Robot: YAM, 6 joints.
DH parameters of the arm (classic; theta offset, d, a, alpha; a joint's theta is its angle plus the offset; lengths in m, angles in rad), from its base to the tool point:
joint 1: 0 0.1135 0.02 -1.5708
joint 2: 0 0 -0.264 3.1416
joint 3: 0.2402 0 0.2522 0
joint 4: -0.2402 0 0.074 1.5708
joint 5: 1.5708 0 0 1.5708
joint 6: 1.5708 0.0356 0 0
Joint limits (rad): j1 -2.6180..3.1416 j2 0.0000..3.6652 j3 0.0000..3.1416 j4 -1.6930..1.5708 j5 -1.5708..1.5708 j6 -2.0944..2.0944
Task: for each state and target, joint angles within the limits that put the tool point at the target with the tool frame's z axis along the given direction. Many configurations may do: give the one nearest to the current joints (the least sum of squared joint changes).
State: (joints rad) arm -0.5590 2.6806 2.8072 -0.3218 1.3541 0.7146
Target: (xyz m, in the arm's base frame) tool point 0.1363 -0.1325 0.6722 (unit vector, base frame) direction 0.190 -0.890 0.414
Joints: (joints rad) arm -0.6613 1.8454 3.1405 -0.7589 0.6258 0.7146
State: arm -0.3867 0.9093 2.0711 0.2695 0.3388 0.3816
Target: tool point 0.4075 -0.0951 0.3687 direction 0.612 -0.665 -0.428
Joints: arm -0.1831 1.8067 1.7719 -0.4998 0.5734 0.3816
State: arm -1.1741 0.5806 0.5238 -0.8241 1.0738 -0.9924
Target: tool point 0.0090 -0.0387 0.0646 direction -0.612 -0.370 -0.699
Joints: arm -0.6923 1.0637 0.0020 -0.8334 0.7416 -0.9924
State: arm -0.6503 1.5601 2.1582 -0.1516 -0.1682 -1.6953
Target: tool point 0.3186 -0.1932 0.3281 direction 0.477 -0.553 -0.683
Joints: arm -0.5220 1.6648 1.5365 -0.6526 0.2439 -1.6953
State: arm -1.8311 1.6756 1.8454 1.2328 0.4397 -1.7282
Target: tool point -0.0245 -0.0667 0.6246 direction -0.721 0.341 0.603
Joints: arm -1.5559 1.2438 1.7743 1.5682 0.7980 -1.7282
